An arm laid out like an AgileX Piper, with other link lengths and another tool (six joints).
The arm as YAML. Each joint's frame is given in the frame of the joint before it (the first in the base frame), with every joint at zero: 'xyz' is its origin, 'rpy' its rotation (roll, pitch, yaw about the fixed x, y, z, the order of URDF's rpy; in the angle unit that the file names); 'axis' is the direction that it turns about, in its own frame. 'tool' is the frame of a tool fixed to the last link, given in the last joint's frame.
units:
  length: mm
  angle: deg
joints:
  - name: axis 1
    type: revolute
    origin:
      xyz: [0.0, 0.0, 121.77]
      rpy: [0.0, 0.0, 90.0]
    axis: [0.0, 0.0, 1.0]
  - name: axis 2
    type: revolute
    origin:
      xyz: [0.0, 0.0, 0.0]
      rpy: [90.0, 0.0, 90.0]
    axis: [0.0, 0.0, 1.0]
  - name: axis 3
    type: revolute
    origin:
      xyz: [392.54, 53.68, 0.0]
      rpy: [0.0, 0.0, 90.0]
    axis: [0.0, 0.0, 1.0]
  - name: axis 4
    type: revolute
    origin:
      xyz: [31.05, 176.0, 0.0]
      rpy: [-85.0, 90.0, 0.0]
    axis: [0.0, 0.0, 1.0]
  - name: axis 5
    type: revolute
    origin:
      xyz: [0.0, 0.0, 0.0]
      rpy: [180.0, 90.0, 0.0]
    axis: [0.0, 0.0, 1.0]
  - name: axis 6
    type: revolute
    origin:
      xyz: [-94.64, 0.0, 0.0]
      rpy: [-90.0, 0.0, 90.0]
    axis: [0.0, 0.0, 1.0]
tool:
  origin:
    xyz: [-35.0, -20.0, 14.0]
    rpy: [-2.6, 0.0, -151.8]
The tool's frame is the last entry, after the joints.
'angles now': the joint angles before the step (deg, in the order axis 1, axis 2, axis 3, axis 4, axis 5, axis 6). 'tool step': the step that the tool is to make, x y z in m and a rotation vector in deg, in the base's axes. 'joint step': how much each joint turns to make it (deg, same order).
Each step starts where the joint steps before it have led.
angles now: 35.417 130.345 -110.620 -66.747 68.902 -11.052
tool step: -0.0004 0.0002 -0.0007 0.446 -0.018 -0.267
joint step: -0.001 -0.001 0.012 0.283 0.041 0.351
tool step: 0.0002 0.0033 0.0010 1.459 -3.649 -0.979
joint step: 0.402 0.005 -0.034 -2.137 0.008 4.394
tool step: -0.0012 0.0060 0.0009 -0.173 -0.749 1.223
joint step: 0.768 -0.012 0.046 -0.833 -0.465 0.426
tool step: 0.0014 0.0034 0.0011 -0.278 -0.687 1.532
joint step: 0.327 0.011 -0.037 -0.916 -1.066 -0.009
